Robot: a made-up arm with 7 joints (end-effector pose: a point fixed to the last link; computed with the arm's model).
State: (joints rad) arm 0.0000 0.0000 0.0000 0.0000 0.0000 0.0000 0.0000
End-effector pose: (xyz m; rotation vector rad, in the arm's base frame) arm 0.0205 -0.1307 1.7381 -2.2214 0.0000 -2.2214
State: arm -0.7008 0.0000 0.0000 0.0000 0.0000 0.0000 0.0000
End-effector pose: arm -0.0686 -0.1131 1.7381 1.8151 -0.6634 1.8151
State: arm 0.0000 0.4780 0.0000 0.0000 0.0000 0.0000 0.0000
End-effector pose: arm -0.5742 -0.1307 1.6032 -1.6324 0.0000 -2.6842
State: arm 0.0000 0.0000 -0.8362 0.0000 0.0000 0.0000 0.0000
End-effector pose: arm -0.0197 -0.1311 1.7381 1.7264 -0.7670 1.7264
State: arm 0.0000 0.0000 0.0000 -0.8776 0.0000 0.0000 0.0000
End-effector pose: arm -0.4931 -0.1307 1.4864 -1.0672 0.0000 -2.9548
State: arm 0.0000 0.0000 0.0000 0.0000 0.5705 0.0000 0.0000
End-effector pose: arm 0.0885 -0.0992 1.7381 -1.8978 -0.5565 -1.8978
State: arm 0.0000 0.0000 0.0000 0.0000 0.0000 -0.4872 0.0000
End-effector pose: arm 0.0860 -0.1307 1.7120 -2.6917 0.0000 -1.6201
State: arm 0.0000 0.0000 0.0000 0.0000 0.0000 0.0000 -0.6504
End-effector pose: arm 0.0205 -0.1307 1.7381 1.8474 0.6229 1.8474
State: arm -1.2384 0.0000 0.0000 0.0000 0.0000 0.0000 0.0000
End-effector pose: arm -0.1169 -0.0620 1.7381 1.4497 -1.0332 1.4497
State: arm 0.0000 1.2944 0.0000 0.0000 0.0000 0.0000 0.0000
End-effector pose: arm -1.2334 -0.1307 0.8214 -0.4328 0.0000 -3.1116
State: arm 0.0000 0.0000 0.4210 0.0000 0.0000 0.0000 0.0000
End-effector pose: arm 0.0371 -0.1184 1.7381 -1.9891 -0.4250 -1.9891
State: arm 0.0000 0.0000 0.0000 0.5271 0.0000 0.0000 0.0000
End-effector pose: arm 0.3606 -0.1307 1.6525 -2.7234 0.0000 -1.5660
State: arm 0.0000 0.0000 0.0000 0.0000 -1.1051 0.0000 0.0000
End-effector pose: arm -0.1080 -0.0757 1.7381 1.5434 -0.9517 1.5434
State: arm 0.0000 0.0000 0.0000 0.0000 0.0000 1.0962 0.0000
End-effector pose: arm -0.1190 -0.1307 1.6770 -0.7385 0.0000 -3.0536
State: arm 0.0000 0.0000 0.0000 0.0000 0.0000 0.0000 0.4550
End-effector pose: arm 0.0205 -0.1307 1.7381 -1.9687 0.4558 -1.9687
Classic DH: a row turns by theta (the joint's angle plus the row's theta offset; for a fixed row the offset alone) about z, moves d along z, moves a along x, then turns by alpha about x. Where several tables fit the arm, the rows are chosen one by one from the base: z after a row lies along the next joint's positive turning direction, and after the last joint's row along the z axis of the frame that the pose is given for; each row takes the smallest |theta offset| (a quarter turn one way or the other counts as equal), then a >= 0, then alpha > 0; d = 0 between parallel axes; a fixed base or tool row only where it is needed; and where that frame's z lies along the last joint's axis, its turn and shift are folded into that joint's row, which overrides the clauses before.
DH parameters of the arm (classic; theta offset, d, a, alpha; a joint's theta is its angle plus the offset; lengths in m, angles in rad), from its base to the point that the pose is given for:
joint 1: 0 0.4502 0 1.5708
joint 2: 0 0.0857 0 -1.5708
joint 3: 0 0.6149 0.0319 -1.5708
joint 4: 0 0.0867 -0.0311 1.5708
joint 5: 0 0.5282 0 1.5708
joint 6: 1.5708 0.1317 0.1448 1.5708
joint 7: 0 0.0197 0 0

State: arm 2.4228 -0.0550 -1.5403 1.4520 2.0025 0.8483 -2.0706
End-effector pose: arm 0.4236 0.6460 1.0082 -0.8230 -1.1367 -1.5672
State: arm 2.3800 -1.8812 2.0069 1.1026 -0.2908 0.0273 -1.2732
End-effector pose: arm -1.0487 0.3304 0.3617 1.1907 -1.0171 1.5379
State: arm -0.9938 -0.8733 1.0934 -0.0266 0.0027 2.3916 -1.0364
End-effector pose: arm 0.2506 -0.7814 1.1351 0.0461 -0.9358 1.7522
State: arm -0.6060 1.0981 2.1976 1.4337 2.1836 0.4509 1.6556
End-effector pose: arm -0.4000 0.7799 0.2658 -2.4245 1.1088 1.6235
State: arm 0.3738 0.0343 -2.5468 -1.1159 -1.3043 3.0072 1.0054
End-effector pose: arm 0.3056 0.1829 1.0964 0.2669 1.7103 -0.2993
